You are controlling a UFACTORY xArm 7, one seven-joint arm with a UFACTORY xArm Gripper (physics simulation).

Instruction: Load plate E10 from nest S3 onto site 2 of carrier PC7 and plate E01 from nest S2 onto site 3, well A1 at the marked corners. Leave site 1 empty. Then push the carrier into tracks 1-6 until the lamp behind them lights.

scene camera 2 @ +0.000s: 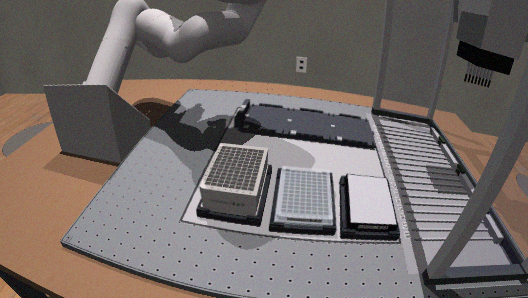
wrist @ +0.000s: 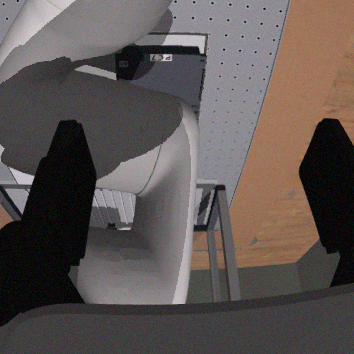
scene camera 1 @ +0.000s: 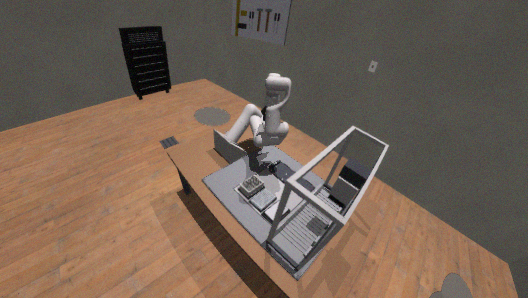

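Pixels of known places: gripper, fingertip midpoint: (wrist: 202, 144); arm's base at its link origin: (scene camera 2: 97, 102) (scene camera 1: 230, 140).
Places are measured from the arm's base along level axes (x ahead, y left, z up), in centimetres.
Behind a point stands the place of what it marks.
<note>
My gripper (wrist: 202, 144) {z 22.8, x 20.6, y 16.2 cm} is open and empty, its two black fingers wide apart in the wrist view. Carrier PC7 (scene camera 1: 295, 176) (scene camera 2: 312, 124) {z -8.1, x 49.7, y 13.5 cm} (wrist: 172, 82) {z -8.1, x 39.0, y 16.4 cm} lies dark and flat at the back of the board, with no plate on it; the arm hides part of it in the wrist view. Three plates stand in black nests in front of it: a tall beige one (scene camera 1: 252, 185) {z -4.5, x 39.1, y -12.5 cm} (scene camera 2: 235, 172) {z -4.3, x 38.1, y -13.0 cm} at left, a clear one (scene camera 1: 263, 199) {z -7.6, x 49.3, y -12.7 cm} (scene camera 2: 306, 192) {z -6.6, x 49.1, y -12.9 cm} in the middle and a low white-topped one (scene camera 2: 371, 200) {z -6.6, x 60.0, y -13.6 cm} at right. Their labels are too blurred to read. The slotted tracks (scene camera 1: 300, 230) (scene camera 2: 412, 165) {z -9.1, x 73.5, y 2.3 cm} (wrist: 117, 202) {z -9.2, x 75.3, y 3.6 cm} lie to the right.
A grey frame (scene camera 1: 316, 157) {z 38.8, x 68.4, y -11.6 cm} (scene camera 2: 382, 55) {z 8.9, x 68.1, y 27.5 cm} (wrist: 227, 240) {z 5.3, x 67.8, y 28.4 cm} stands around the tracks. A pipetting head (scene camera 2: 485, 57) {z 19.0, x 79.9, y -3.8 cm} with thin tips hangs over them. The perforated board (scene camera 1: 220, 180) {z -9.2, x 20.7, y -23.2 cm} (scene camera 2: 200, 260) {z -9.2, x 36.2, y -27.5 cm} (wrist: 230, 90) {z -9.2, x 41.0, y 26.2 cm} lies on the wooden table. The white arm (scene camera 1: 272, 107) {z 38.0, x 30.0, y 5.7 cm} (scene camera 2: 175, 40) {z 13.3, x 22.2, y 2.1 cm} (wrist: 165, 200) {z 19.6, x 29.4, y 15.0 cm} is folded above its back left part.
</note>
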